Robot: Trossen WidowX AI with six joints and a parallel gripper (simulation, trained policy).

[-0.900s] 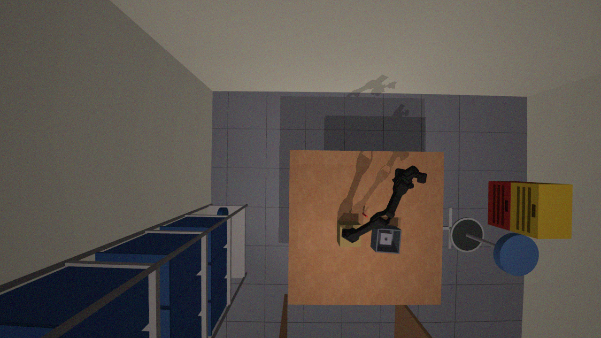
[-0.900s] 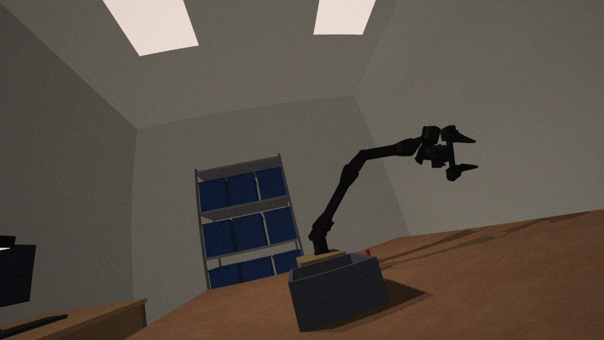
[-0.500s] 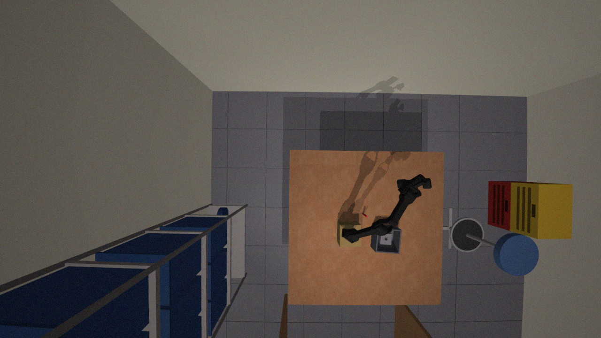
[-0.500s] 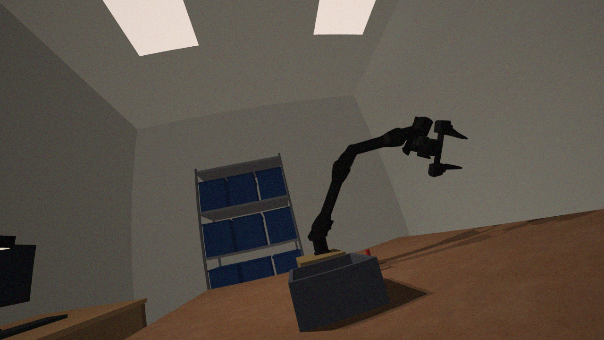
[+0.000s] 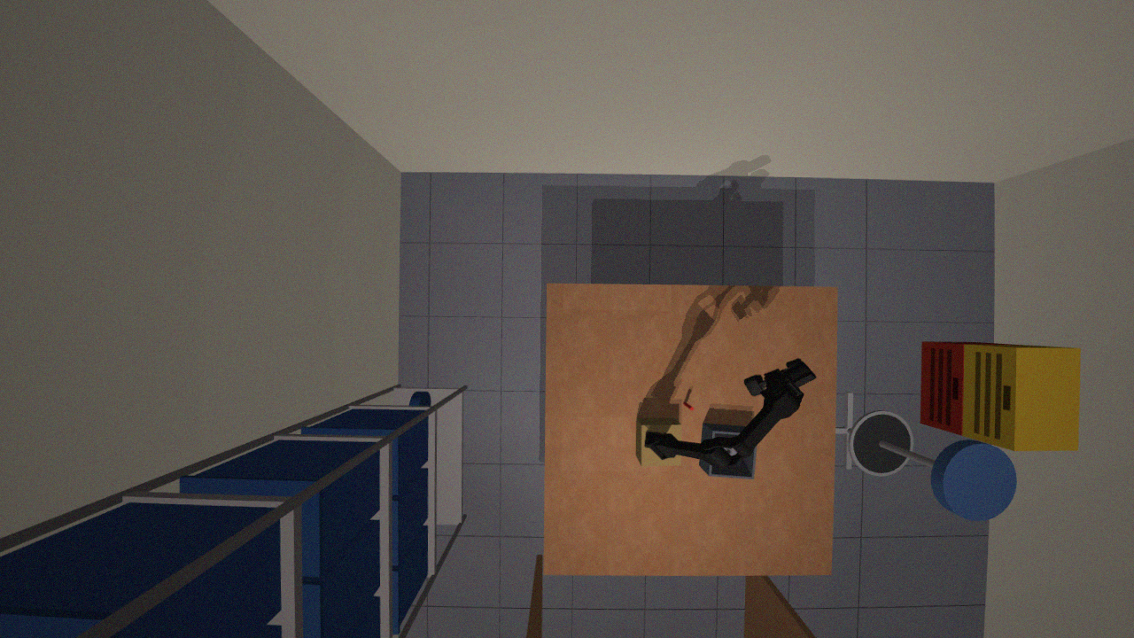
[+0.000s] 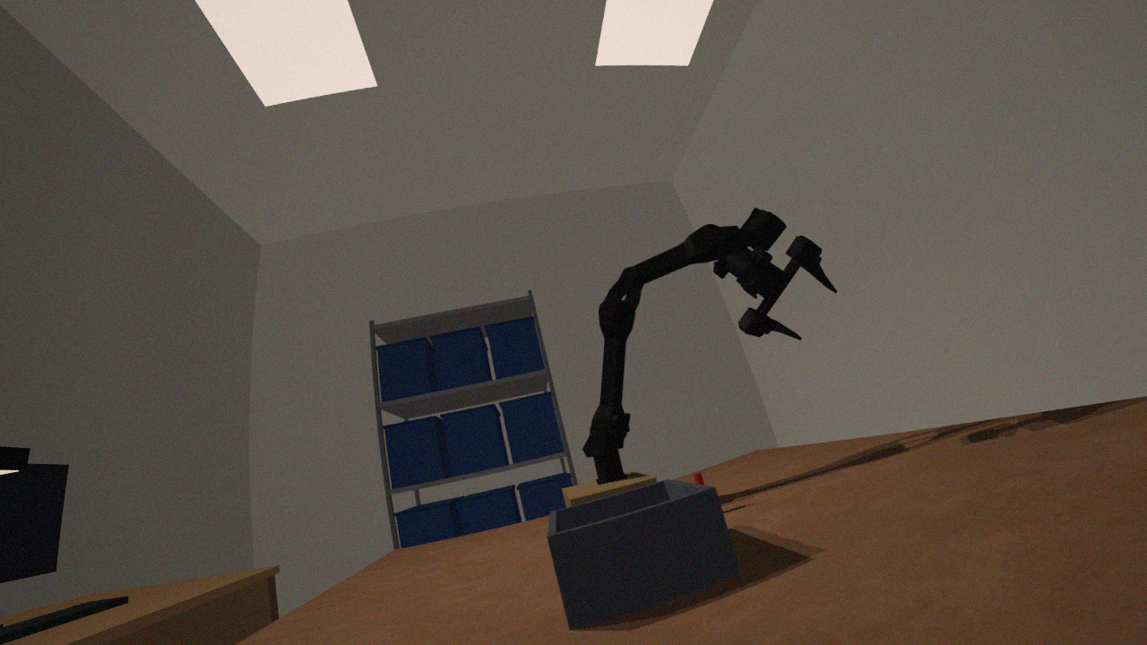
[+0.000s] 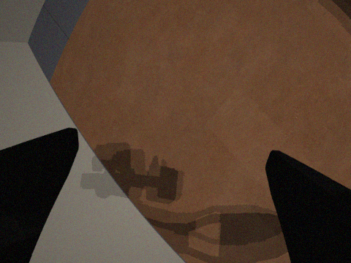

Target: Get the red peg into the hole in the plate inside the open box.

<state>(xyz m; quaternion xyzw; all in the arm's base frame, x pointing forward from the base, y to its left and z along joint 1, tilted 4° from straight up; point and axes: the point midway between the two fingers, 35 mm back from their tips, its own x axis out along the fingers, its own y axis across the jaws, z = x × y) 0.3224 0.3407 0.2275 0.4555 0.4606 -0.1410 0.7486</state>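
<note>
My gripper tip is 23 cm above the red peg, 21 cm to the left of it and 20 cm past it. Also, from my gripper tip: dark grey box (38 cm to the right, 24 cm below, 1 cm behind).
</note>
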